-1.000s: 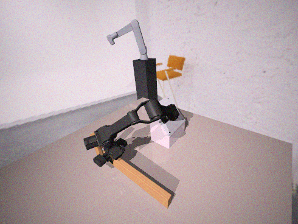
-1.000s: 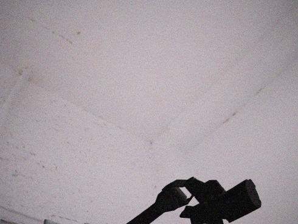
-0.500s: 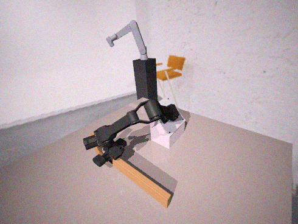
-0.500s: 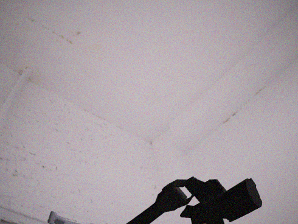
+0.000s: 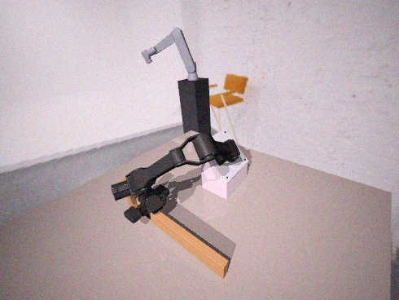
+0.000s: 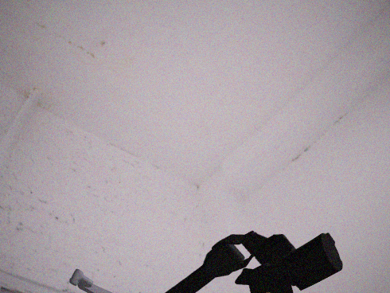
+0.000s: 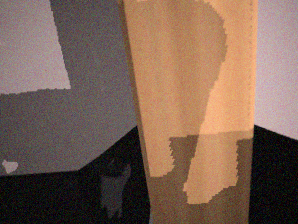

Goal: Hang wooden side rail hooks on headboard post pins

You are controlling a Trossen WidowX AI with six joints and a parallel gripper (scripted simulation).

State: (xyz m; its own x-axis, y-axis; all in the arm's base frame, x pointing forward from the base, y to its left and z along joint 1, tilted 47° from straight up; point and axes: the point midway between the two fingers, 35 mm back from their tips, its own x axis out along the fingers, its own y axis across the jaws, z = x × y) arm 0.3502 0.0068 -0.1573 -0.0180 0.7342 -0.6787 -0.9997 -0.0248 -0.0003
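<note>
Right now the headboard post is 120 mm to the right of my gripper tip and 40 mm above it.
</note>
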